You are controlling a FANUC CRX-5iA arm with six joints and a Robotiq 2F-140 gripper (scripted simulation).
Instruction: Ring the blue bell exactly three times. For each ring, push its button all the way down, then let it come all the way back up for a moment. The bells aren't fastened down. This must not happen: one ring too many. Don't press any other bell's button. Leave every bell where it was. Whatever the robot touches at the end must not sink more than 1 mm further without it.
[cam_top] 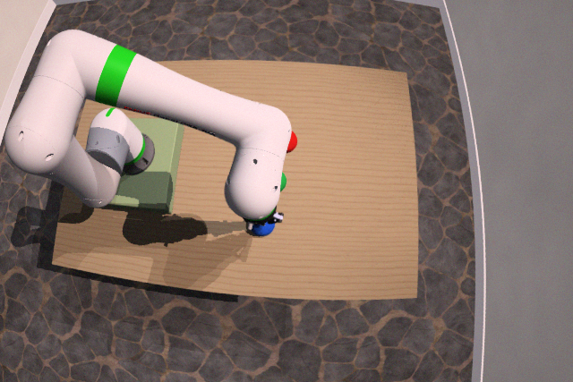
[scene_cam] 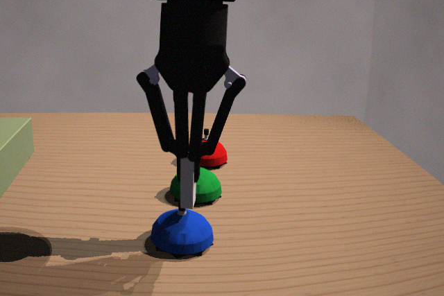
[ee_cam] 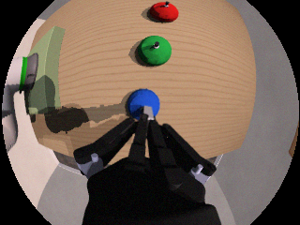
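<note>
The blue bell is 6 cm below my hand and 1 cm behind it. Round my hand: red bell (27 cm to the left, 11 cm ahead, 5 cm below); then green bell (14 cm to the left, 5 cm below, 5 cm ahead).
</note>
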